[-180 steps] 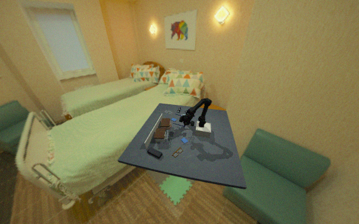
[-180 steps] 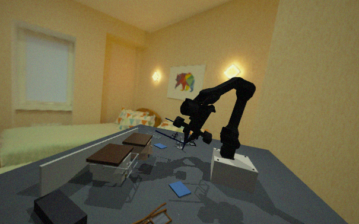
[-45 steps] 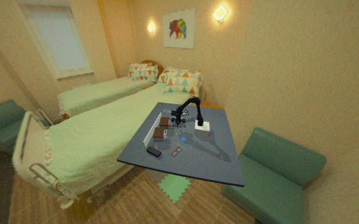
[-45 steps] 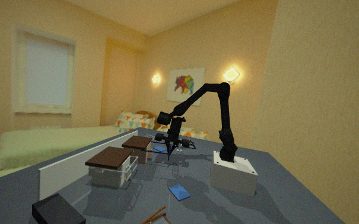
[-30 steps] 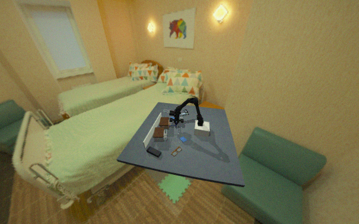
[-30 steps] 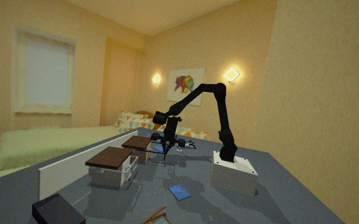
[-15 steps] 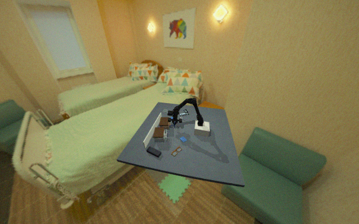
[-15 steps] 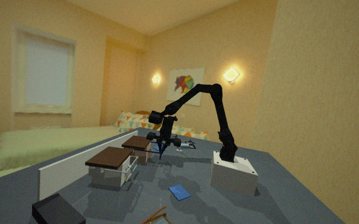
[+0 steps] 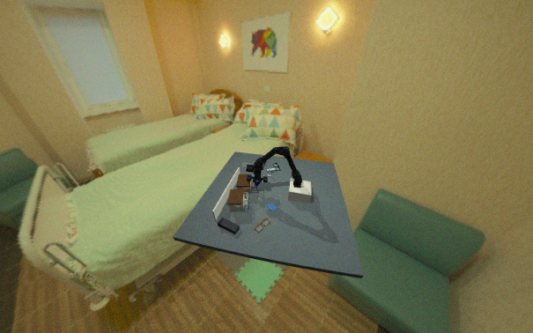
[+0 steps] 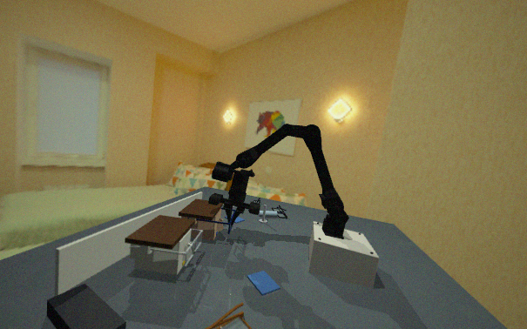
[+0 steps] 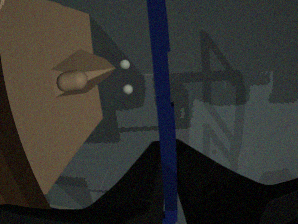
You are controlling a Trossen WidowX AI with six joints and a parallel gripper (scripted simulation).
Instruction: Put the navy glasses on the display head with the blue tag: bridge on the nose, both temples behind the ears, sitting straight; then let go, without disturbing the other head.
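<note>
The display head lies 10 cm ahead of my gripper tip, 3 cm to the right of it and 1 cm below it. Also, from my gripper tip: dark case: 16 cm ahead, 42 cm to the left, 5 cm below; then pale head: 12 cm ahead, 19 cm to the left, 1 cm below; then upright panel: 25 cm ahead, 7 cm to the left, 1 cm below.
</note>
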